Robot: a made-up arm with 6 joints.
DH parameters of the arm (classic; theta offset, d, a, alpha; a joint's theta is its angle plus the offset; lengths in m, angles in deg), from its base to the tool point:
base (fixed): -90 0.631 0.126 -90
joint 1: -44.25 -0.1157 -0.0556 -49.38
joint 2: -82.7 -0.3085 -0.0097 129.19
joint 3: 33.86 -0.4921 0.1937 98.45
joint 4: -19.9 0.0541 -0.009 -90
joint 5: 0 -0.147 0.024 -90
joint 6: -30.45 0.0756 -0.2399 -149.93
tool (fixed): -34.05 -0.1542 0 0
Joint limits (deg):
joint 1: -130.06..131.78
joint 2: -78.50..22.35
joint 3: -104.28..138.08
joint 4: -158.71..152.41
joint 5: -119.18..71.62
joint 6: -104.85..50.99
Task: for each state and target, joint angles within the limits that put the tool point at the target. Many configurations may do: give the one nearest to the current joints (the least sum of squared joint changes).
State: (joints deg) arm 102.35 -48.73 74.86 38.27 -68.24 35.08
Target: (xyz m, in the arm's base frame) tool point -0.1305 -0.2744 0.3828
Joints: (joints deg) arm 80.01 -50.55 81.41 58.61 -69.77 50.99
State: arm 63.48 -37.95 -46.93 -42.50 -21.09 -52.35
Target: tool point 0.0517 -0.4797 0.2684
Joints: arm 60.37 -15.97 -31.78 -38.63 -32.72 -69.86
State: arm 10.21 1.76 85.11 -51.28 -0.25 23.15
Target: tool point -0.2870 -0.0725 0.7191
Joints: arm -19.51 6.34 87.02 -74.60 20.09 5.13
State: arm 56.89 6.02 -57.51 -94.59 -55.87 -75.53
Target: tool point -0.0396 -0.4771 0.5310
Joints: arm 30.88 -26.46 -63.15 -81.47 -55.89 -74.23
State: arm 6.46 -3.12 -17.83 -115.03 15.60 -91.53
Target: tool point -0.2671 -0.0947 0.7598
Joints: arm 28.39 -14.14 -17.55 -111.43 34.90 -68.71
